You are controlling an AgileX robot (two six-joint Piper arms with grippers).
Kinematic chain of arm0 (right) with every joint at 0, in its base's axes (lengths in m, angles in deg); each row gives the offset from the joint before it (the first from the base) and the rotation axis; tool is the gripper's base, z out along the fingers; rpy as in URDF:
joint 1: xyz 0 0 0.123 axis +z
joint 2: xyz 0 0 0 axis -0.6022 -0.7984 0
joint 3: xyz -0.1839 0.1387 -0.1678 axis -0.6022 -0.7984 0
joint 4: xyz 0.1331 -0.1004 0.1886 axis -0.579 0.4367 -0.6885
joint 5: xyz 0 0 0 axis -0.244 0.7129 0.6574
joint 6: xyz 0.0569 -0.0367 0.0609 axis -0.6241 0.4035 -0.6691
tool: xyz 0 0 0 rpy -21.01 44.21 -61.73
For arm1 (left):
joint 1: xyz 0 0 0.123 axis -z
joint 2: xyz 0 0 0 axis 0.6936 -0.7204 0
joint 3: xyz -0.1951 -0.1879 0.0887 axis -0.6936 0.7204 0
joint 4: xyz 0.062 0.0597 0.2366 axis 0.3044 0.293 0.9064
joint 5: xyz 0 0 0 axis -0.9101 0.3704 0.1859
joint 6: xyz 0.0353 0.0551 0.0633 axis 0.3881 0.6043 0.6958
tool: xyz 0 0 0 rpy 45.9 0.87 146.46
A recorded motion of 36 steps. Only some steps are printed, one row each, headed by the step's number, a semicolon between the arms.
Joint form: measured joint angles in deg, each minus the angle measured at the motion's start. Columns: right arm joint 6, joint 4, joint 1, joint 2, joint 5, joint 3; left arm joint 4, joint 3, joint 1, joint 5, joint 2, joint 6.
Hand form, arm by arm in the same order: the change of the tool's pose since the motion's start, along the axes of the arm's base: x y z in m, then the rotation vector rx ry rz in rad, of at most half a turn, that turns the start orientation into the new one. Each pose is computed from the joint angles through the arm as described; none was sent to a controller.
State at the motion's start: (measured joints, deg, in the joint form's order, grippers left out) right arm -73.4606 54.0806 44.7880 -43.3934 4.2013 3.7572; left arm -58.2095 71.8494 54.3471 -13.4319 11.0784 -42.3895
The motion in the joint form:
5: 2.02 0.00 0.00 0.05 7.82 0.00; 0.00 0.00 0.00 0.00 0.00 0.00
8: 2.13 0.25 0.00 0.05 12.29 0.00; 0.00 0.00 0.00 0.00 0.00 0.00
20: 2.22 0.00 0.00 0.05 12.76 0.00; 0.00 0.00 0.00 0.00 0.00 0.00
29: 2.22 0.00 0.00 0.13 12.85 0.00; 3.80 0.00 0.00 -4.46 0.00 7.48
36: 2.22 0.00 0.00 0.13 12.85 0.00; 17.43 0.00 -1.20 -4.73 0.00 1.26
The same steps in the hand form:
5: -0.0020 0.0021 -0.0120 -0.0542 0.1256 0.0304; 0.0000 0.0000 0.0000 0.0000 0.0000 0.0000
8: -0.0039 0.0030 -0.0188 -0.0715 0.2003 0.0461; 0.0000 0.0000 0.0000 0.0000 0.0000 0.0000
20: -0.0041 0.0032 -0.0195 -0.0699 0.2084 0.0488; 0.0000 0.0000 0.0000 0.0000 0.0000 0.0000
29: -0.0042 0.0032 -0.0196 -0.0700 0.2086 0.0491; 0.0011 0.0040 0.0058 0.1768 -0.1085 0.0407
36: -0.0042 0.0032 -0.0196 -0.0700 0.2086 0.0491; 0.0017 0.0068 0.0056 0.3049 -0.1311 0.0754

